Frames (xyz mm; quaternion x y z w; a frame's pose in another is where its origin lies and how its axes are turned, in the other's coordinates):
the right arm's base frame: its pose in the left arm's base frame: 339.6 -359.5 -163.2 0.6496 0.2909 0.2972 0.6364
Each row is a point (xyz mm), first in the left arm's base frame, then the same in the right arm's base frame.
Working: the left arm's base frame: its pose in the right arm's base frame: 52.3 155.8 -494.1 -0.6496 -0.2909 -0.2972 0.6364

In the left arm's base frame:
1: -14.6 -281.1 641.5
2: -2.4 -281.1 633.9
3: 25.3 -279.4 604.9
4: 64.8 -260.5 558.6
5: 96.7 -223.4 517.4
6: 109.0 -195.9 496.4
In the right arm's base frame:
1: -159.6 803.0 -329.9
2: -151.8 795.4 -320.5
3: -132.8 766.4 -300.3
4: -93.4 719.7 -282.2
5: -45.1 677.7 -281.8
6: -16.6 656.2 -290.2

